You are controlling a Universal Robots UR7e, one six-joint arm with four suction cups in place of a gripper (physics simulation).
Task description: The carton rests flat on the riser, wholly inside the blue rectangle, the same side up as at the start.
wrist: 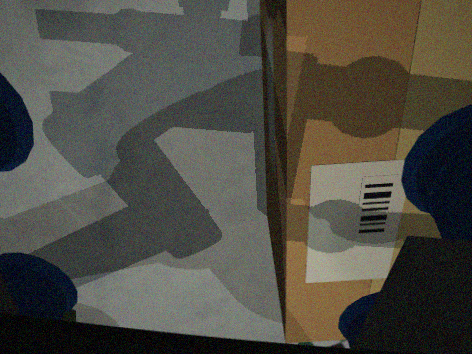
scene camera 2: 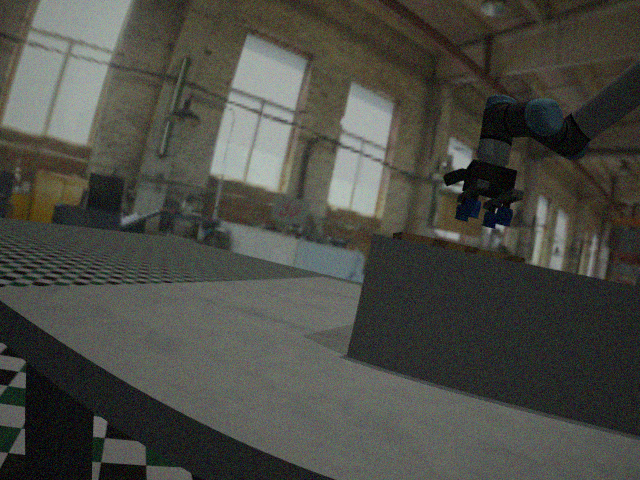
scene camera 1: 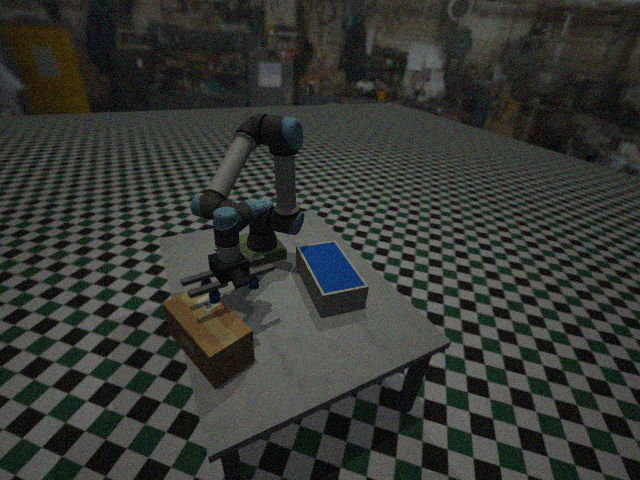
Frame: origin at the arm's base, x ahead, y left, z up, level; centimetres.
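Seen in the pictures: hand at its tool point: (wrist: pixel 212 237) (scene camera 2: pixel 480 221) (scene camera 1: pixel 230 287); arm's base at its link origin: (scene camera 1: pixel 262 243).
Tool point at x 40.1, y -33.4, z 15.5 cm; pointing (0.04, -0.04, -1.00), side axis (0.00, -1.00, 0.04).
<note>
Pixels of each thing's top centre, then the offset from my tool point to it. Level surfaces: height alone.
- brown carton at its top centre: (wrist: pixel 449 130) (scene camera 2: pixel 457 245) (scene camera 1: pixel 205 316) dx +2.8, dy -10.6, dz -5.5 cm
- grey riser at its top centre: (scene camera 2: pixel 555 273) (scene camera 1: pixel 329 264) dx -1.4, dy +45.8, dz -9.1 cm
- blue rectangle at its top centre: (scene camera 1: pixel 329 264) dx -1.4, dy +45.8, dz -9.1 cm
- table at its surface level: dz -21.1 cm
The brown carton (scene camera 1: pixel 227 330) (scene camera 2: pixel 454 246) (wrist: pixel 350 30) lies flat on the left side of the table in scene camera 1, with a white barcode label on its top. The grey riser (scene camera 1: pixel 343 305) (scene camera 2: pixel 491 320) stands to the right, its top covered by the blue rectangle (scene camera 1: pixel 330 266). My gripper (scene camera 1: pixel 230 289) (scene camera 2: pixel 484 214) (wrist: pixel 215 220) is open, holding nothing. Its blue cups hang a little above the carton's height. In the wrist view the right cups are over the carton and the left cups over bare table. The carton's lower part is hidden behind the riser in scene camera 2.
The arm's base stands on a green block (scene camera 1: pixel 279 252) at the back of the table (scene camera 1: pixel 330 356) (scene camera 2: pixel 206 351). The riser stands across a stretch of table from the carton. The arm's shadow falls over the table and the carton's top.
</note>
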